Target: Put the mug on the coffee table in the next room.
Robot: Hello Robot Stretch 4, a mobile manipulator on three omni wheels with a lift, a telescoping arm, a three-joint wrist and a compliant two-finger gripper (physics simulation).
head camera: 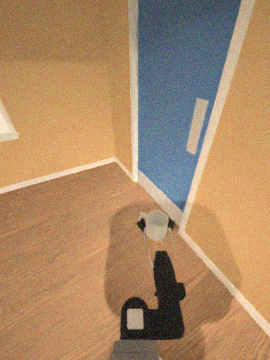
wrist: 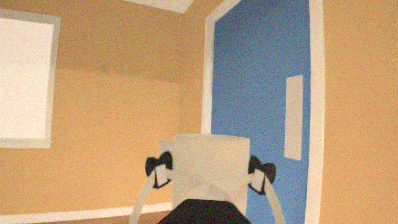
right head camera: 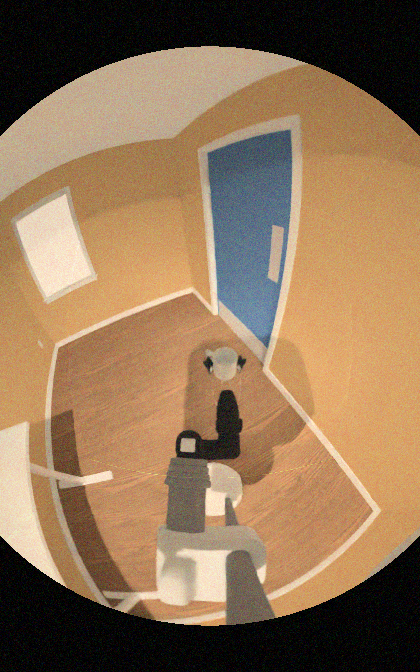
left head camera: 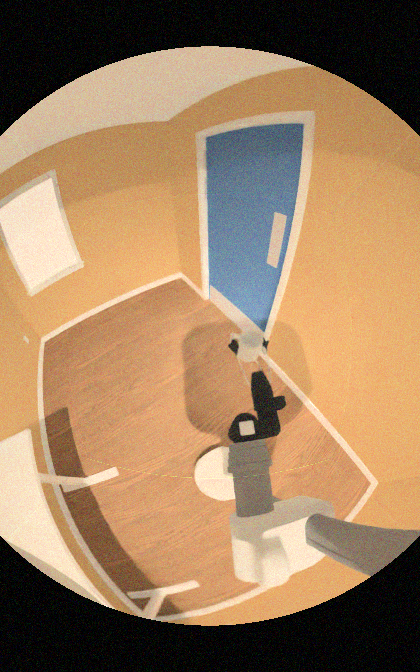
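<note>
The white mug (head camera: 157, 226) (left head camera: 250, 346) (right head camera: 225, 364) (wrist: 212, 165) is upright between the two fingers of my gripper (head camera: 156, 225) (left head camera: 249, 345) (right head camera: 225, 363) (wrist: 208, 165). The gripper is shut on the mug, with a black fingertip on each side of it. The mug's handle is on the left. Mug and gripper are held above the wooden floor, in front of the blue opening in the wall. The coffee table does not show in these views.
A white-framed doorway (head camera: 134, 100) (left head camera: 201, 215) (right head camera: 296, 200) (wrist: 317, 100) stands ahead, filled with blue and a pale upright rectangle. Orange walls flank it. A bright window (left head camera: 37, 235) (right head camera: 56, 247) is on the left wall. A white table (left head camera: 17, 470) (right head camera: 12, 465) is at the lower left.
</note>
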